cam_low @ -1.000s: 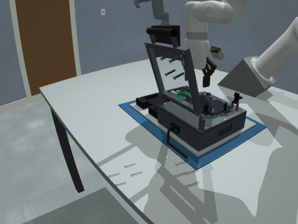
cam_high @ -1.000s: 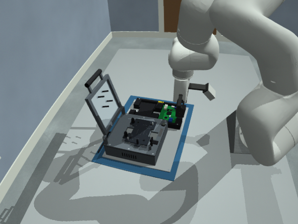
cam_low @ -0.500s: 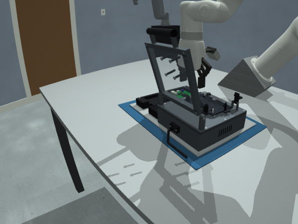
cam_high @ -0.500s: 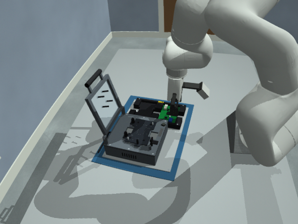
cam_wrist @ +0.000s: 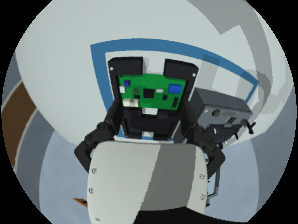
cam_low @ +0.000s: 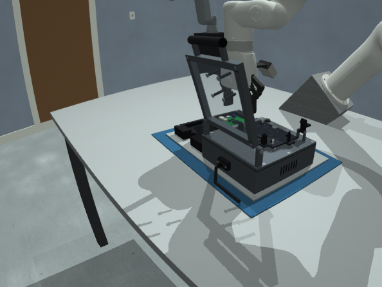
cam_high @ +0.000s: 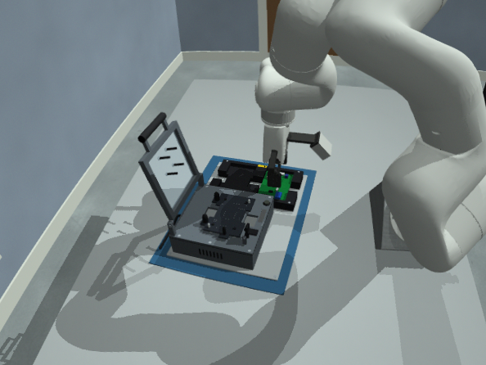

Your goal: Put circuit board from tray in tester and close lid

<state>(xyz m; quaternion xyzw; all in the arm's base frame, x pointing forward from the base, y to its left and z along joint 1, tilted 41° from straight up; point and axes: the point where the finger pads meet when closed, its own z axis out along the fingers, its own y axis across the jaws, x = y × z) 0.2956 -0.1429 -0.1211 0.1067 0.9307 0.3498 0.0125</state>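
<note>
Right now my hand is 50 mm above the green circuit board. From my hand the other things lie so: pin plate: 110 mm ahead, 150 mm to the left; lid: 220 mm ahead, 120 mm to the left, 120 mm above; latch hook: 60 mm ahead, 220 mm to the left, 20 mm above.
</note>
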